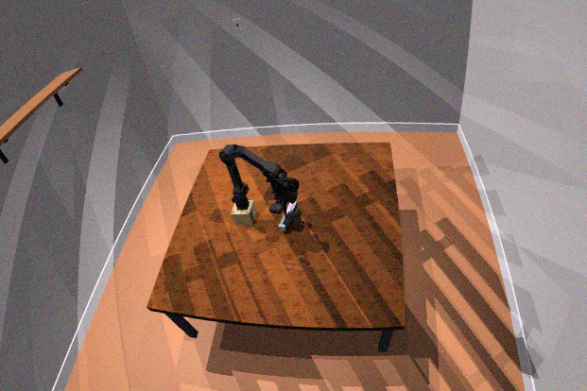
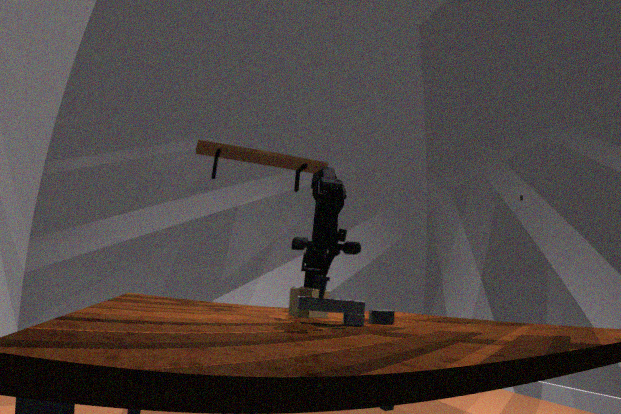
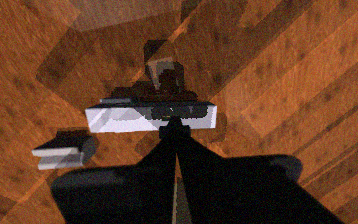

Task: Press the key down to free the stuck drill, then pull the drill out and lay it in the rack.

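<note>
My gripper tip is 80 mm above the drill, 50 mm to the right of it and 10 mm short of it. From my gripper tip the other things lie so: grey block: 210 mm to the left, 110 mm below, 20 mm behind.
</note>
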